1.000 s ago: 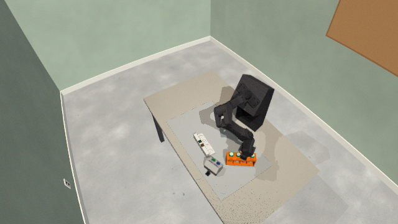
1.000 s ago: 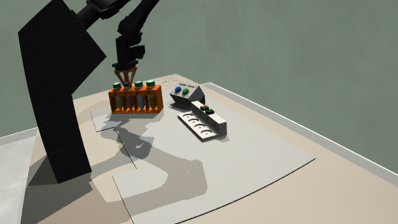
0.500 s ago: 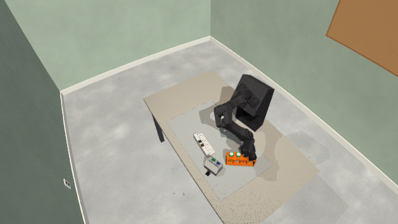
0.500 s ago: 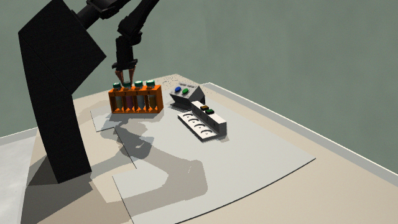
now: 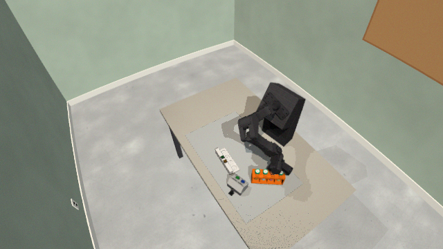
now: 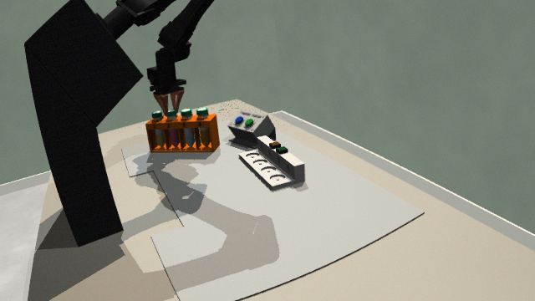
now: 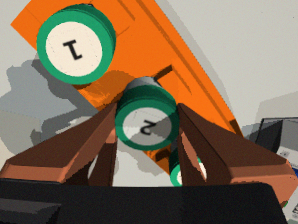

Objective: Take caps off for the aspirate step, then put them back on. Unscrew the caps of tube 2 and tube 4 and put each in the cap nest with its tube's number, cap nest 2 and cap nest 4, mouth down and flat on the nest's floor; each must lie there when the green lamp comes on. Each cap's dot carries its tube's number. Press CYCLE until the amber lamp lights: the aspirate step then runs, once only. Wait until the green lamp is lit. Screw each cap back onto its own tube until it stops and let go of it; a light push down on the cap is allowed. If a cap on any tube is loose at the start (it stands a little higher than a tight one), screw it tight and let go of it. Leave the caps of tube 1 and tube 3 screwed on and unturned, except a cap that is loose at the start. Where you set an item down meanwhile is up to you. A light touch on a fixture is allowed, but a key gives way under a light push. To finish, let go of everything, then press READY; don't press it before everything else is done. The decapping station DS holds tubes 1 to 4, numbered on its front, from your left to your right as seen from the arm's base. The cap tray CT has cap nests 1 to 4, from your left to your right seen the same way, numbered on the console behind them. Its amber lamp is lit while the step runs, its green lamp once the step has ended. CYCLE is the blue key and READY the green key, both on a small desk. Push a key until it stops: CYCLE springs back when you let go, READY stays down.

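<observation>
Now: hand 5 cm past the cap 1 and 2 cm to the right of it. Round my hand: green ready key (23 cm ahead, 6 cm to the right, 5 cm below); blue cycle key (20 cm ahead, 2 cm to the right, 5 cm below).
</observation>
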